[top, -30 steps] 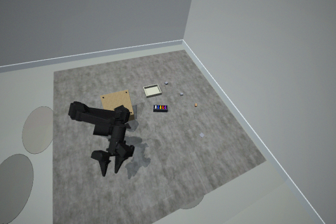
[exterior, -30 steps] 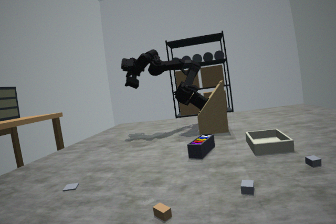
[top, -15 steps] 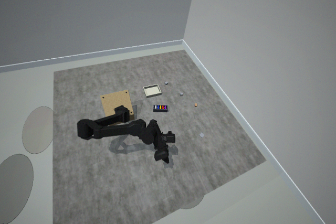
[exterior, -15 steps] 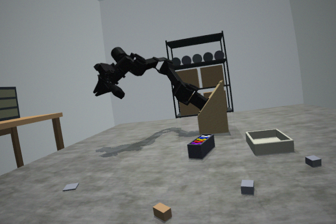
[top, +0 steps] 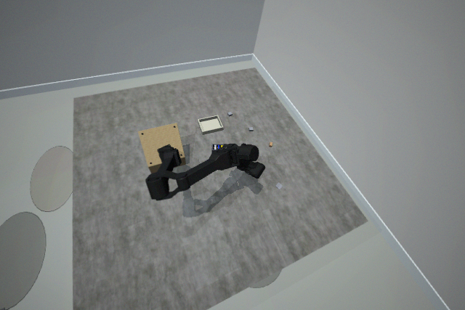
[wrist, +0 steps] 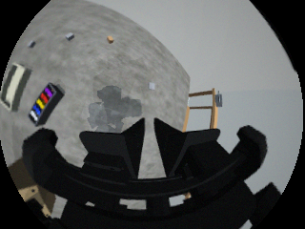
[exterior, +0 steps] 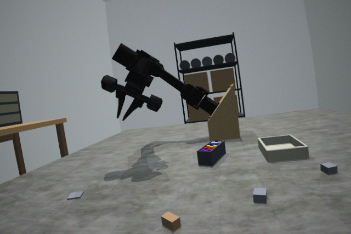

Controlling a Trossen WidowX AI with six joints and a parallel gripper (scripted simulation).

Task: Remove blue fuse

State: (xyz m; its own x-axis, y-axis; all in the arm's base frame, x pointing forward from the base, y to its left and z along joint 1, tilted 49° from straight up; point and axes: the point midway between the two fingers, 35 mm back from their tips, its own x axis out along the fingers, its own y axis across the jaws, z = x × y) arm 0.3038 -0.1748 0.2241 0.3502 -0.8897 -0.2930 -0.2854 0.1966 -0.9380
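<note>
The blue fuse lies 26 cm to the left of my gripper tip, 12 cm below it and 4 cm behind it. The rest, counted from my gripper tip: flat grey tile 15 cm below, 15 cm ahead, 8 cm to the right; beige tray 44 cm to the left, 15 cm below.
</note>
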